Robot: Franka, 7 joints.
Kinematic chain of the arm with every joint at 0, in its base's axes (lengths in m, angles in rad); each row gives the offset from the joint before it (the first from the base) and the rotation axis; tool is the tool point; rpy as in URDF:
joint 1: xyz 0 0 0.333 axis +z
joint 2: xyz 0 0 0 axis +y
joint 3: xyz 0 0 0.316 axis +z
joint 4: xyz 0.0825 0 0 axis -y
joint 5: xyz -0.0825 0 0.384 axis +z
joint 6: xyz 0 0 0 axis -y
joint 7: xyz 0.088 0 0 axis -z
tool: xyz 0 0 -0.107 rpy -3.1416 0 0
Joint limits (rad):
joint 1: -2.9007..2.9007
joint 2: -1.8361..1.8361
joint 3: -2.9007..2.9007
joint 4: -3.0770..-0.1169
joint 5: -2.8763..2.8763
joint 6: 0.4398..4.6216
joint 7: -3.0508..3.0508
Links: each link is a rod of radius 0.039 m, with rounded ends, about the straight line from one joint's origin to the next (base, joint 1, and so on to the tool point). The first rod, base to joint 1, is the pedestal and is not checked.
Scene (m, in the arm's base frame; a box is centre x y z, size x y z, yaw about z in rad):
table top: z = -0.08
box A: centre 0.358 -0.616 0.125 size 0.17 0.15 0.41 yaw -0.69
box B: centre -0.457 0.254 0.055 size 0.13 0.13 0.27 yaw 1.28
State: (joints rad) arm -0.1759 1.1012 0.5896 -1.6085 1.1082 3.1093 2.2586
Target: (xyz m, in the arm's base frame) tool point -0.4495 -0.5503 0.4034
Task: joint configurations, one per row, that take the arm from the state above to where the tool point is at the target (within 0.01 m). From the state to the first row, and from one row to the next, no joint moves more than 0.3 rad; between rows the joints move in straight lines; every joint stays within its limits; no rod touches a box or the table.
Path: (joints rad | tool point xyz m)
1: -0.4161 0.8876 0.3817 -1.5810 1.1162 3.1416 2.2586 | 0.6884 -0.1504 0.1693
2: -0.6564 0.6739 0.1738 -1.5535 1.1241 3.1740 2.2586 | 0.5865 -0.4302 0.3236
3: -0.8966 0.4603 -0.0341 -1.5260 1.1321 3.2063 2.2586 | 0.3580 -0.6160 0.4974
4: -1.1488 0.5364 -0.2289 -1.5481 1.1470 3.2226 2.2586 | 0.0854 -0.7112 0.4489
5: -1.4010 0.6125 -0.4237 -1.5702 1.1618 3.2389 2.2586 | -0.2009 -0.6862 0.4166
6: -1.6532 0.6886 -0.6185 -1.5923 1.1767 3.2552 2.2586 | -0.4495 -0.5503 0.4034

